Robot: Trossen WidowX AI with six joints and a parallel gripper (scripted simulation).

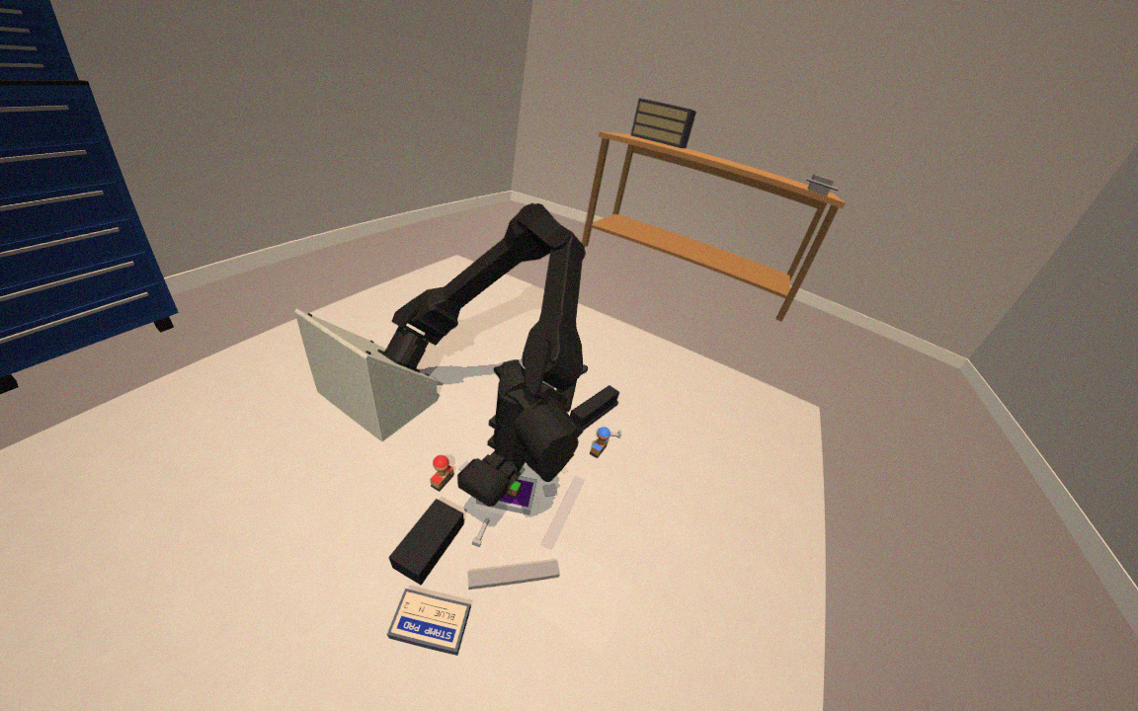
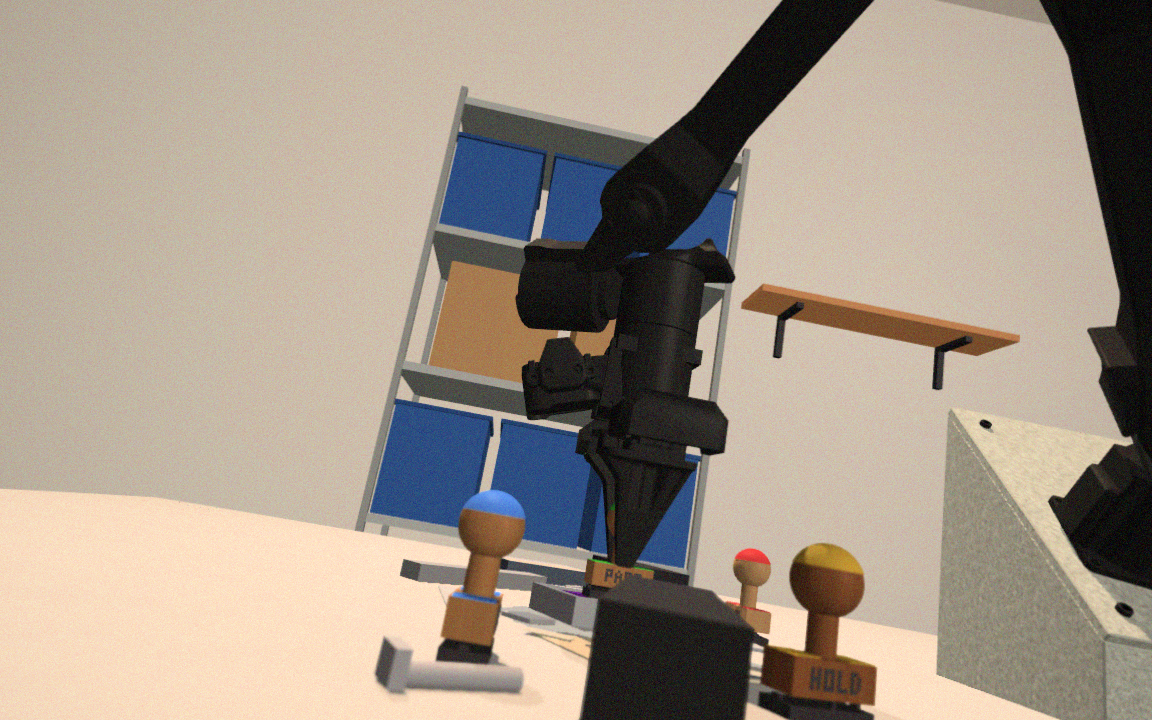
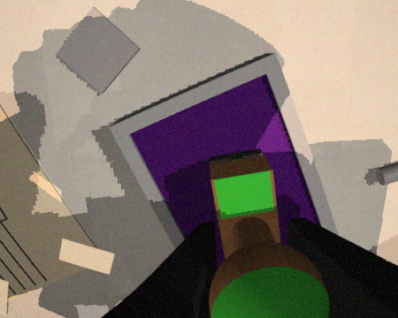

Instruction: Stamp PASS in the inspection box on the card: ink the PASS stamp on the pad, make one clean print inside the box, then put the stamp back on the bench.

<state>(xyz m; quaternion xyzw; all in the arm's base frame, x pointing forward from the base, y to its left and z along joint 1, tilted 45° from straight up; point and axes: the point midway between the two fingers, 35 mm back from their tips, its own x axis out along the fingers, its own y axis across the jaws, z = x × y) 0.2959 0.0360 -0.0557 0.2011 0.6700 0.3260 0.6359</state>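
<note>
My gripper tip is now 30 mm above the purple ink pad. Also, from my gripper tip: red-topped stamp (100 mm behind, 60 mm to the right, 20 mm below); inspection card (110 mm to the left, 40 mm below, 20 mm behind); long grey bar (100 mm to the right, 100 mm ahead, 30 mm below).
</note>
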